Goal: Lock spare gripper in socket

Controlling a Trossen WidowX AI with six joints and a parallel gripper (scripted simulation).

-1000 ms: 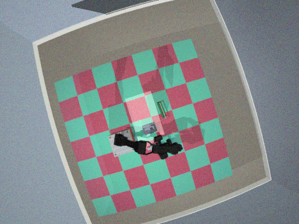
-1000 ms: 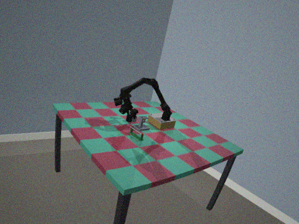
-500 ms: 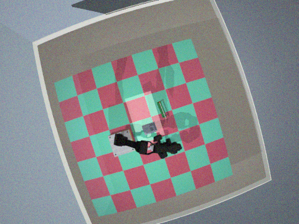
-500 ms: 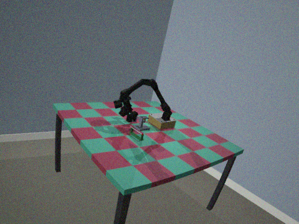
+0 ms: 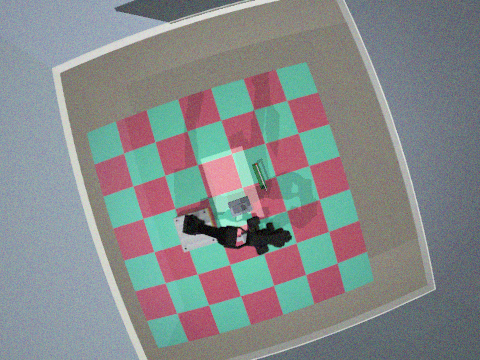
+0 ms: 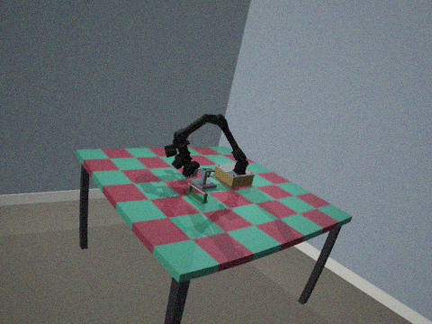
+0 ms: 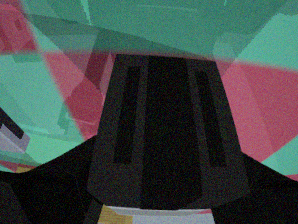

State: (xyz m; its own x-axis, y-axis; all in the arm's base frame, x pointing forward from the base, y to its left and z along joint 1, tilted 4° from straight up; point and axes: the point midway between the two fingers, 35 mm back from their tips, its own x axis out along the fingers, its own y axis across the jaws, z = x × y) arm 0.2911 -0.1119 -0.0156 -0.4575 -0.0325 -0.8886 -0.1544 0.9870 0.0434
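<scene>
My gripper tip is now 160 mm to the right of the mount, 40 mm below it and 20 mm past it. Round my gripper tip: spare gripper (10 mm behind, 10 mm above); then cradle (300 mm to the left, 100 mm ahead, 10 mm above).
</scene>
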